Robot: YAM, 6 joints.
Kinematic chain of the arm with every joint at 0, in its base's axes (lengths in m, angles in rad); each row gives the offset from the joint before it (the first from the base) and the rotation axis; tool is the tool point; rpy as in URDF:
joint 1: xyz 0 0 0.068 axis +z
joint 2: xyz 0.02 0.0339 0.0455 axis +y
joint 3: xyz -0.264 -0.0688 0 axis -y
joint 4: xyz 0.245 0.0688 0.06 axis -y
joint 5: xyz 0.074 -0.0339 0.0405 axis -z
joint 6: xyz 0.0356 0 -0.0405 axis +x
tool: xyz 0 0 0 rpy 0 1.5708 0
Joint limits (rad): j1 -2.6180..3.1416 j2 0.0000..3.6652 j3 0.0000..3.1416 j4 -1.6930..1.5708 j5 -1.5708..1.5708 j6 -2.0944..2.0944
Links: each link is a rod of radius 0.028 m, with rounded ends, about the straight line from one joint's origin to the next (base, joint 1, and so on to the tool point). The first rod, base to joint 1, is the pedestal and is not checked.
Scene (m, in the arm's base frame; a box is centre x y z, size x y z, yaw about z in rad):
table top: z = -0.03
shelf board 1: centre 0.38 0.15 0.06 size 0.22 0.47 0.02 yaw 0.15
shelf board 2: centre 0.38 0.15 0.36 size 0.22 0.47 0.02 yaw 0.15
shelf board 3: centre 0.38 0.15 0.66 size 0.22 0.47 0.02 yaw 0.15
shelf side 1: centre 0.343 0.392 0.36 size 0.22 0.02 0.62 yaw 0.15
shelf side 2: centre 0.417 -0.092 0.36 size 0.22 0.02 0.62 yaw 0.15
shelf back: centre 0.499 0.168 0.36 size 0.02 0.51 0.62 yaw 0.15
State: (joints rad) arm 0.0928 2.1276 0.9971 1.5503 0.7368 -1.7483
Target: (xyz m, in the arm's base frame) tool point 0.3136 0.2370 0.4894
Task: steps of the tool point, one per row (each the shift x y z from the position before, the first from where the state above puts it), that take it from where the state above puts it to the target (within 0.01 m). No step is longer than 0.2 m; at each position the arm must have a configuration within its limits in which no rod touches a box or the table.
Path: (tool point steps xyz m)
1: -0.0764 -0.0153 0.0207
2: -0.0830 -0.0124 0.0002
3: -0.0835 -0.0090 -0.0209
4: -0.0057 -0.0667 0.0875
5: -0.0641 -0.0364 0.0951
6: -0.0824 0.0351 0.0846
7: -0.0378 0.1057 0.0568
8: 0.0538 0.1268 0.0157
9: 0.1442 0.0741 -0.0328
10: 0.0691 0.0188 0.0089
11: 0.0691 0.0021 -0.0089

